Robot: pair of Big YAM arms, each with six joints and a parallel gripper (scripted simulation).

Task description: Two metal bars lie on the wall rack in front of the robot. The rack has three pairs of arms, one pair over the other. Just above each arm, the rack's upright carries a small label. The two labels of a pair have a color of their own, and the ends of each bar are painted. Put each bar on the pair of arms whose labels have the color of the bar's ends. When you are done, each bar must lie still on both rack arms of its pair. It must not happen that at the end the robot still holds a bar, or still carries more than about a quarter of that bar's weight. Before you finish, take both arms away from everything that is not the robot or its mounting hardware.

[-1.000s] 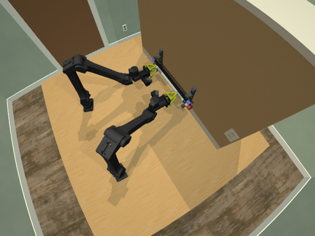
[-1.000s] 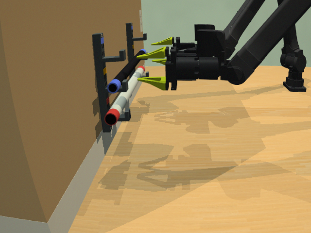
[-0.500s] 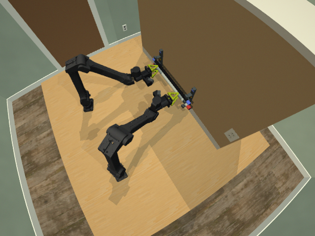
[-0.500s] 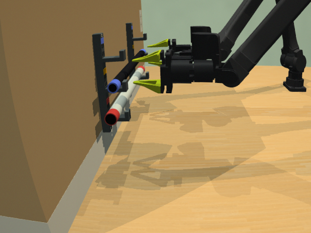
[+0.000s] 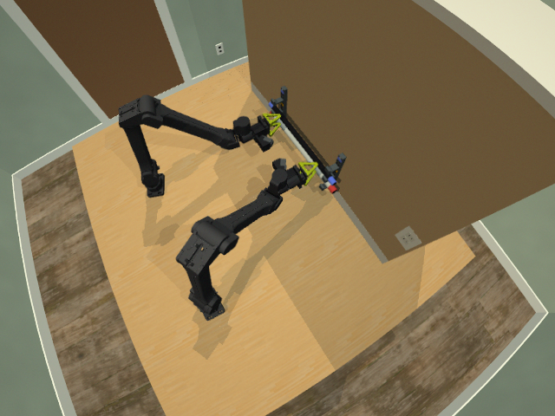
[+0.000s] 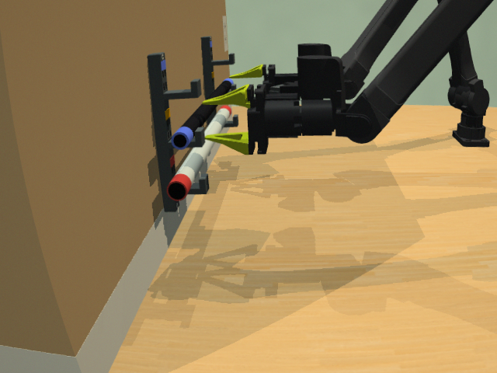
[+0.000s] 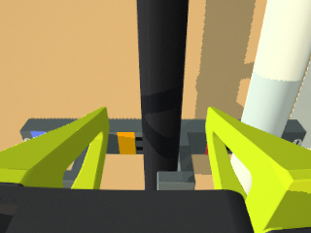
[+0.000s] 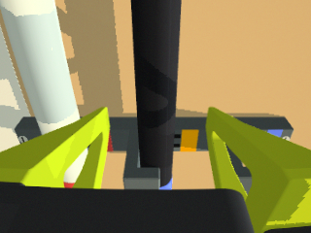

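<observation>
Now: left hand 20 mm short of the black bar and 140 mm to the left of it. Also, from my left hand: grey baseboard: 70 mm ahead, 170 mm to the right, 160 mm below; then brown wall: 220 mm ahead, 170 mm to the right, 260 mm above.
</observation>
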